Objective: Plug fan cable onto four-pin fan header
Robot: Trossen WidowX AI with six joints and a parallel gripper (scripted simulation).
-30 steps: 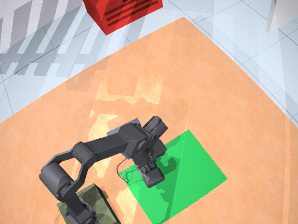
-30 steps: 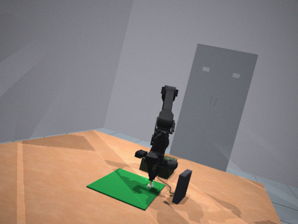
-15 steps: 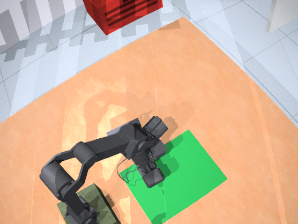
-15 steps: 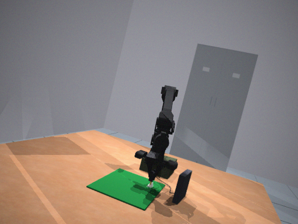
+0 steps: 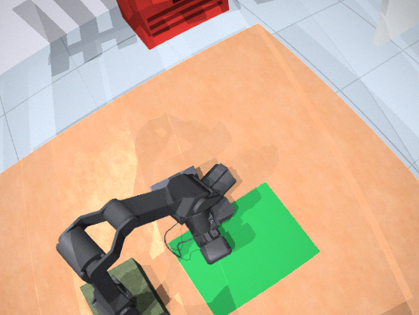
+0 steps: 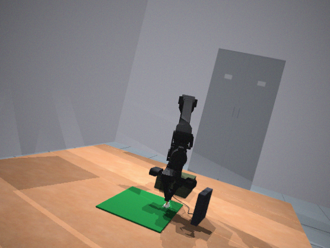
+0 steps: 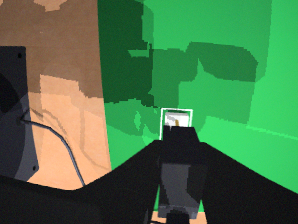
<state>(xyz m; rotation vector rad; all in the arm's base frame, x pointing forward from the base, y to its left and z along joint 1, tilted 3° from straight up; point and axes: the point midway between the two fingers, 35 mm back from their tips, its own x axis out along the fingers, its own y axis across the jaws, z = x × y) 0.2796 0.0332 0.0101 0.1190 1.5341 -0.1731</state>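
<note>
Right now the black fan plug is 1 cm behind my gripper tip and 1 cm above it. From my gripper tip the other things lie so: dark fan: 13 cm to the left, 2 cm ahead, 2 cm above; white four-pin header: 4 cm below, 1 cm behind; green board: 8 cm to the right, 5 cm below, 5 cm ahead.
</note>
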